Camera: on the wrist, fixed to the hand. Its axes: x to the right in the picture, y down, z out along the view.
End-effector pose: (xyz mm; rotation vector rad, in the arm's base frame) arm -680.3 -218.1 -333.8 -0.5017 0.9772 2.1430
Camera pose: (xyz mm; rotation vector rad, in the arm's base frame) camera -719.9 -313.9 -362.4 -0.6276 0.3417 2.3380
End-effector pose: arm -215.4 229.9 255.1 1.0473 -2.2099 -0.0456
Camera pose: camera -202.1 291.4 342.2 0.8296 -2.1030 -0.6700
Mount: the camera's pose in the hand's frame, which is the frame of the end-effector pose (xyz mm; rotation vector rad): 0.5 59.1 -89.8 -0.5088 -0.1145 -0.0550
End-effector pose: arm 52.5 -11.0 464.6 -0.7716 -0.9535 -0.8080
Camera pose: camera 137.8 -58.5 419.6 -1.2451 -0.8810 -1.0824
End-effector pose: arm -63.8 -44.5 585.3 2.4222 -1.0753 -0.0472
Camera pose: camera -84.3 -41.2 690.8 2.0033 -0.9096 -0.4293
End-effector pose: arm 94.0 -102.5 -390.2 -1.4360 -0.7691 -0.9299
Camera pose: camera 137.1 -196.7 -419.0 -1.9312 -0.6849 -1.1465
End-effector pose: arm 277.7 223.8 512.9 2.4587 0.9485 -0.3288
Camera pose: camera 322.7 232.3 610.1 1.9348 0.9191 -0.2110
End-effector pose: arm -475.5 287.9 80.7 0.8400 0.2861 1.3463
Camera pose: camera -575.6 320.7 59.2 0.4734 -0.1225 1.2374
